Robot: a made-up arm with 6 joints.
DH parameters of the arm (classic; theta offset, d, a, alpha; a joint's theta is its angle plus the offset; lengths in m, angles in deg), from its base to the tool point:
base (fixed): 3.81 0 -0.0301 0
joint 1: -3.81 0.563 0.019 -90
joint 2: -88.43 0 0.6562 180
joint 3: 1.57 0.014 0.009 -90
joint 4: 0 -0.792 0.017 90
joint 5: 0 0.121 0.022 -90
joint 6: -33.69 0 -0.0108 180
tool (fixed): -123.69 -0.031 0 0
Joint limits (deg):
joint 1: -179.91..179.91
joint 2: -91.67..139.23
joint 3: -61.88..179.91
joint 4: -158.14..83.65
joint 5: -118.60..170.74
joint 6: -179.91..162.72
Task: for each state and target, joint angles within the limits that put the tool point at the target. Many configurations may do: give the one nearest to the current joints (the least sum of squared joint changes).
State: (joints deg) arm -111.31 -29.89 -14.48 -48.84 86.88 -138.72
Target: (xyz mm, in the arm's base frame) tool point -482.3 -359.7 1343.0
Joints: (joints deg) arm -132.49 -18.95 -1.09 -43.91 86.61 -138.90
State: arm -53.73 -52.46 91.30 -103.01 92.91 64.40
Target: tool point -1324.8 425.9 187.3
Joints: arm -17.82 -91.67 123.69 -96.16 142.72 61.03
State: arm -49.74 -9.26 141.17 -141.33 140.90 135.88
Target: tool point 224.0 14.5 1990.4
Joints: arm -20.61 17.02 110.38 -144.36 145.41 135.16
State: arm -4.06 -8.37 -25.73 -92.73 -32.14 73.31
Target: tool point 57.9 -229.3 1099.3
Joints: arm -47.49 -58.65 -37.65 -75.91 -31.61 74.03
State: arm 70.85 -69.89 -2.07 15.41 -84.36 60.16
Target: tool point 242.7 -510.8 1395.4
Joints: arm 105.20 -88.84 -9.73 9.69 -83.30 60.50
